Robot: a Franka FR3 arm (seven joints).
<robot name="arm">
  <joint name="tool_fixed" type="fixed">
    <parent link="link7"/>
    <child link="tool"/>
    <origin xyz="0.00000 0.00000 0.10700" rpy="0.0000 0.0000 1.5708"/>
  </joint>
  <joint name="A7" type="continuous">
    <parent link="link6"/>
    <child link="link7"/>
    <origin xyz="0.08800 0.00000 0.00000" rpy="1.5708 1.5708 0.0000"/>
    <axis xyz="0 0 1"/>
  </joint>
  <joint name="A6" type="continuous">
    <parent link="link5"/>
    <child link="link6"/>
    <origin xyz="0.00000 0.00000 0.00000" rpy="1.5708 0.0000 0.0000"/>
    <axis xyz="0 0 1"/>
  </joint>
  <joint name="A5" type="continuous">
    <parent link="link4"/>
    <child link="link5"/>
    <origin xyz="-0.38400 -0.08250 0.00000" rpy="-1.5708 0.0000 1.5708"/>
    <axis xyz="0 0 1"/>
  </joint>
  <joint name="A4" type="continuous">
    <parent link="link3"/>
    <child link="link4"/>
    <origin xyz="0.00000 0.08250 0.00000" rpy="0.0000 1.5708 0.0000"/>
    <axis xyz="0 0 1"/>
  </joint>
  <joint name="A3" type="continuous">
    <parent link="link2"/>
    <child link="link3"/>
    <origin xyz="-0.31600 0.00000 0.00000" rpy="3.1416 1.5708 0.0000"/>
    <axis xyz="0 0 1"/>
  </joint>
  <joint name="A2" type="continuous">
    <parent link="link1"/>
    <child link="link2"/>
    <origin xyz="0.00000 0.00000 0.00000" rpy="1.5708 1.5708 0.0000"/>
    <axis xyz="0 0 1"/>
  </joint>
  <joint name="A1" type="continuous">
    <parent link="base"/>
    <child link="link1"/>
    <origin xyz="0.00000 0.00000 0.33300" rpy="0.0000 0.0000 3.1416"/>
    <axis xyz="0 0 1"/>
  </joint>
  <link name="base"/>
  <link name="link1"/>
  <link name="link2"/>
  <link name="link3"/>
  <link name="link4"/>
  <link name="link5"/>
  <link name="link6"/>
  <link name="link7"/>
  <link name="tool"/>
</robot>
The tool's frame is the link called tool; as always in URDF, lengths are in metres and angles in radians. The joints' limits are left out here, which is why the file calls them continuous.
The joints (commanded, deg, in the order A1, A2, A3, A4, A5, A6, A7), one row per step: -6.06 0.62 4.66 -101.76 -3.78 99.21 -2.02; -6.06 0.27 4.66 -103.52 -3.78 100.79 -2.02; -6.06 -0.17 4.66 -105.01 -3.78 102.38 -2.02; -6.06 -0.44 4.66 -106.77 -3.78 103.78 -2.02; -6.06 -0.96 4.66 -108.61 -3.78 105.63 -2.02; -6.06 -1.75 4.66 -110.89 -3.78 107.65 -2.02; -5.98 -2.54 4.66 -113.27 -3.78 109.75 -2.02; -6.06 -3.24 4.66 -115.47 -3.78 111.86 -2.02; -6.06 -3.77 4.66 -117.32 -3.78 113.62 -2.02; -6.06 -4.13 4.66 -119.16 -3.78 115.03 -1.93; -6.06 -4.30 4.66 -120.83 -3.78 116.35 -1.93; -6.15 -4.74 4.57 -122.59 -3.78 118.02 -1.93; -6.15 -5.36 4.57 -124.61 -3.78 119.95 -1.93; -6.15 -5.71 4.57 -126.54 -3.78 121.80 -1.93; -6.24 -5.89 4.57 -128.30 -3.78 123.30 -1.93
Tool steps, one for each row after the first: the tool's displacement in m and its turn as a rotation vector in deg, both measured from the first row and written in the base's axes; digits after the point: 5 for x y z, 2 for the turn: -0.00174 0.00034 -0.00892 -0.01 -0.17 0.10; -0.00338 0.00070 -0.01471 -0.03 -0.70 0.20; -0.00565 0.00099 -0.02467 -0.03 -0.61 0.29; -0.00826 0.00141 -0.03222 -0.05 -1.13 0.41; -0.01272 0.00194 -0.04058 -0.08 -1.65 0.53; -0.01759 0.00323 -0.04968 -0.11 -2.15 0.74; -0.02202 0.00296 -0.05811 -0.13 -2.76 0.79; -0.02584 0.00334 -0.06577 -0.14 -3.19 0.90; -0.03012 0.00364 -0.07543 -0.13 -3.12 0.89; -0.03383 0.00388 -0.08554 -0.10 -2.94 0.97; -0.03805 0.00257 -0.09331 -0.09 -3.28 0.88; -0.04325 0.00300 -0.10113 -0.09 -3.81 0.99; -0.04805 0.00336 -0.11072 -0.07 -4.07 1.10; -0.05285 0.00285 -0.12091 -0.03 -3.99 1.09
